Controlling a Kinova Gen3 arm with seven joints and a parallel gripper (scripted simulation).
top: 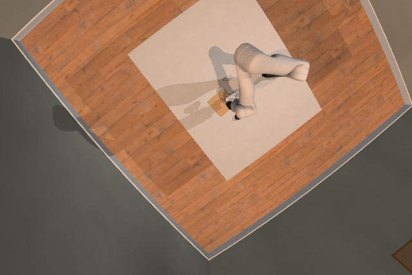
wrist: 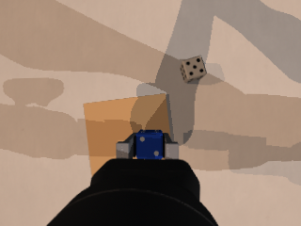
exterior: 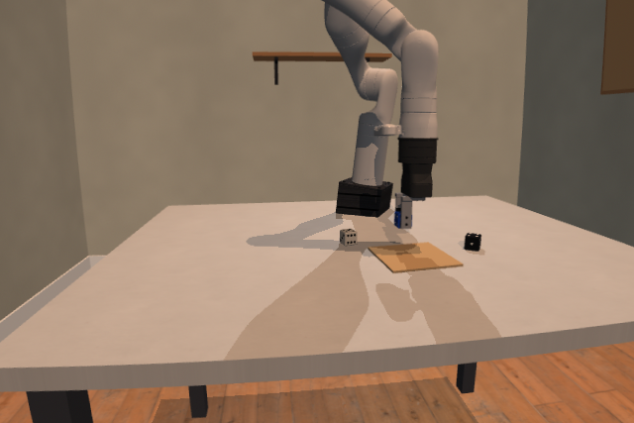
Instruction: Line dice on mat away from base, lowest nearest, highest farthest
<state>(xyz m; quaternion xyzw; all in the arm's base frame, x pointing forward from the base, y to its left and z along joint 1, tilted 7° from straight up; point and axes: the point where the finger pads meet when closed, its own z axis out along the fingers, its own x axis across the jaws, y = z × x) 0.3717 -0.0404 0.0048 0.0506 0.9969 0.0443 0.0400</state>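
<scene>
Right now the mat is 4 cm ahead of my hand and 7 cm below it. From my hand the other things lie so: white die 7 cm behind, 10 cm to the right, 6 cm below; then blue die right at my hand.
</scene>
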